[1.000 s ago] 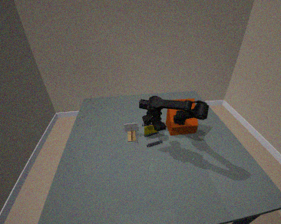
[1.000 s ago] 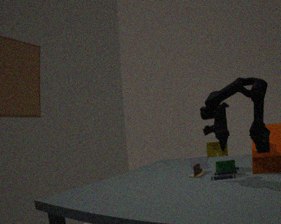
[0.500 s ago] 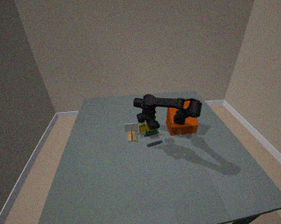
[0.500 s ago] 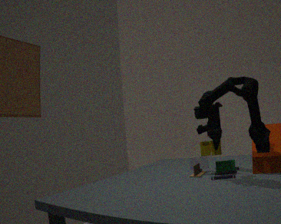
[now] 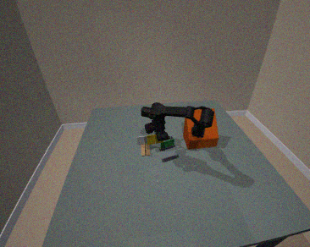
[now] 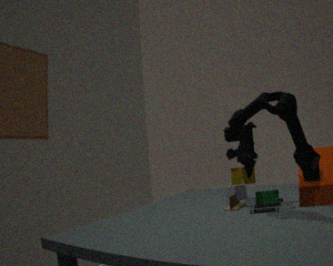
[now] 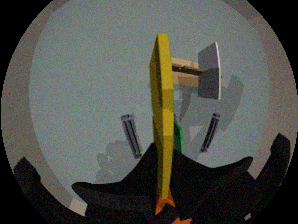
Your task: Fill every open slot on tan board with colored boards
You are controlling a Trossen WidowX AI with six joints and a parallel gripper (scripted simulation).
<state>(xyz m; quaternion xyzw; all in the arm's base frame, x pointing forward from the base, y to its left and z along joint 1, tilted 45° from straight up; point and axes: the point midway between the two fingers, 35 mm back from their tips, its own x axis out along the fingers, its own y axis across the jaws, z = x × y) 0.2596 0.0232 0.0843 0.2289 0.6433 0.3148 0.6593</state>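
The tan board is 9 cm ahead of my gripper tip, 7 cm to the right of it and 11 cm below it. Round my gripper tip: yellow board 3 cm ahead; green board 6 cm behind, 6 cm to the right, 11 cm below; grey board 9 cm ahead, 10 cm to the right, 9 cm below.
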